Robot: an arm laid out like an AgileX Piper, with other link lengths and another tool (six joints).
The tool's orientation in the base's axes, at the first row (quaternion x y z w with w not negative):
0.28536, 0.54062, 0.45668, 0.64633
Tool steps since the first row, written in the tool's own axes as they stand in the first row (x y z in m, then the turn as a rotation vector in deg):
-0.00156, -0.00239, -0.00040, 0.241, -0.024, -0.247
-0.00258, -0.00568, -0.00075, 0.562, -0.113, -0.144
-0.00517, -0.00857, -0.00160, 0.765, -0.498, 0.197
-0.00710, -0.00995, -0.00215, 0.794, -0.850, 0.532
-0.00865, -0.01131, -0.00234, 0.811, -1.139, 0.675
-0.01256, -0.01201, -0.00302, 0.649, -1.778, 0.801
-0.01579, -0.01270, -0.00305, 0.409, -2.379, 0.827
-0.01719, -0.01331, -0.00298, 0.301, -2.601, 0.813
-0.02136, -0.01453, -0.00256, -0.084, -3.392, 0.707
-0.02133, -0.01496, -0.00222, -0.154, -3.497, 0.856
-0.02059, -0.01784, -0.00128, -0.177, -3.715, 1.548
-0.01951, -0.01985, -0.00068, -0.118, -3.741, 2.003
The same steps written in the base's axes. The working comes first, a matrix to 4 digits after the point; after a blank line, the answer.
The tool's axes in the first row as the columns of a matrix, in the base's axes (used below as rounded here):
-0.0017, -0.2818, 0.9595
0.8989, 0.4200, 0.1249
-0.4382, 0.8627, 0.2526

0.00029, -0.00246, -0.00148, -0.231, 0.176, -0.189
0.00089, -0.00480, -0.00396, -0.107, 0.440, -0.380
0.00089, -0.00845, -0.00553, 0.328, 0.503, -0.715
0.00075, -0.01083, -0.00602, 0.749, 0.423, -0.947
0.00096, -0.01282, -0.00656, 0.967, 0.335, -1.167
0.00051, -0.01671, -0.00562, 1.268, -0.063, -1.616
0.00068, -0.01991, -0.00481, 1.463, -0.528, -2.023
0.00092, -0.02141, -0.00470, 1.513, -0.720, -2.170
0.00167, -0.02562, -0.00382, 1.634, -1.412, -2.711
0.00212, -0.02573, -0.00412, 1.807, -1.500, -2.733
0.00383, -0.02616, -0.00669, 2.532, -1.526, -2.736
0.00497, -0.02596, -0.00875, 2.976, -1.427, -2.670

